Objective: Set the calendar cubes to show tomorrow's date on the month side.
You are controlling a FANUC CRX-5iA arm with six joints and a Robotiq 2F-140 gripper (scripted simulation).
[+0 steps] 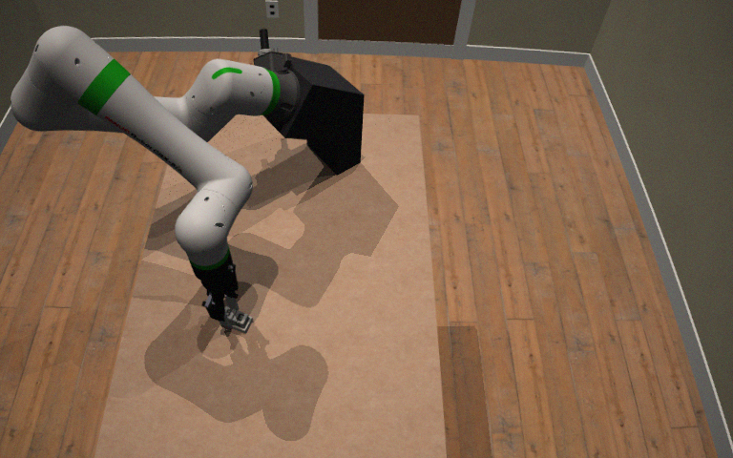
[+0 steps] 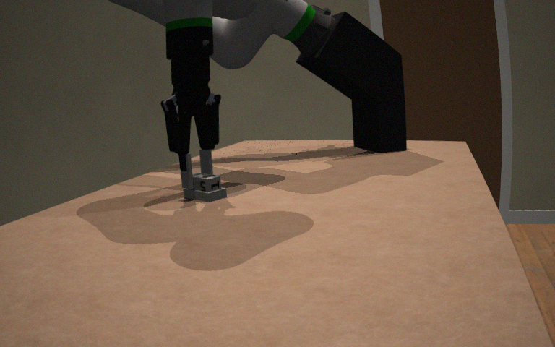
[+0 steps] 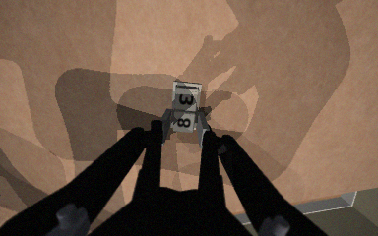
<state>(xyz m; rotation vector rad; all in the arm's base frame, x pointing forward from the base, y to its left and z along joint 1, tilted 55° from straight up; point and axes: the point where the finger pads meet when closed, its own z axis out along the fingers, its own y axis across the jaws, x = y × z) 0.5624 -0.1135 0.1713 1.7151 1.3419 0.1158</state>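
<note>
The grey number cube is 3 cm below my hand. The rest, counted from my hand: grey calendar tray 4 cm below, 2 cm to the left, 1 cm ahead.
</note>
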